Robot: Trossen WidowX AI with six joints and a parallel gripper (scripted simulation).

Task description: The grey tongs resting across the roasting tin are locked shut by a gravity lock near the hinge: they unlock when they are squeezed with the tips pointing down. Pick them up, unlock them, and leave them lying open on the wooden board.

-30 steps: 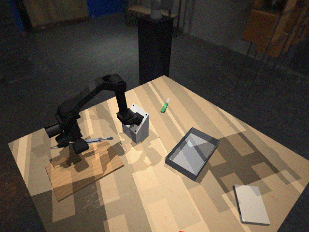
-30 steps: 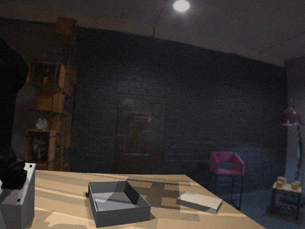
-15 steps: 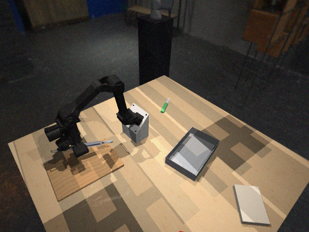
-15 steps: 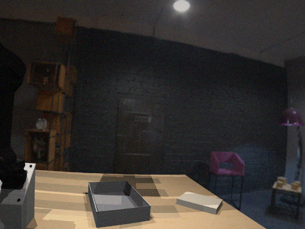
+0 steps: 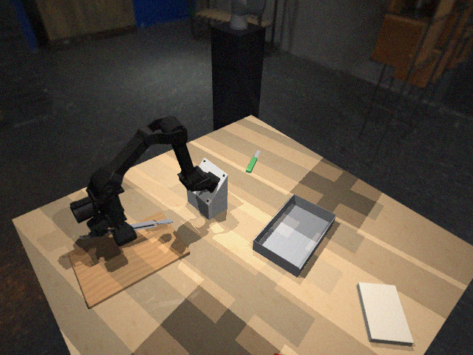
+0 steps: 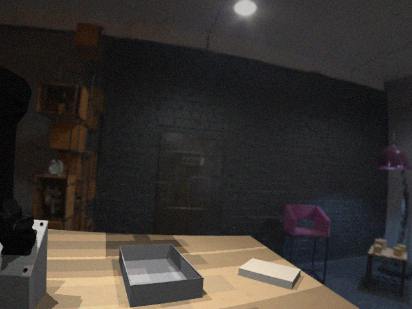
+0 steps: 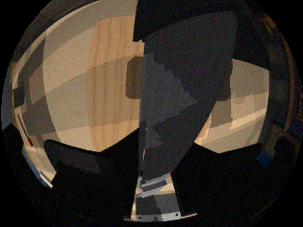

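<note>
Now: the wooden board 10 cm below my gripper tip and 1 cm to the left of it. The rest, counted from my gripper tip: white flat block (75 cm ahead, 45 cm to the left, 9 cm below); grey roasting tin (50 cm to the left, 37 cm ahead, 8 cm below).
</note>
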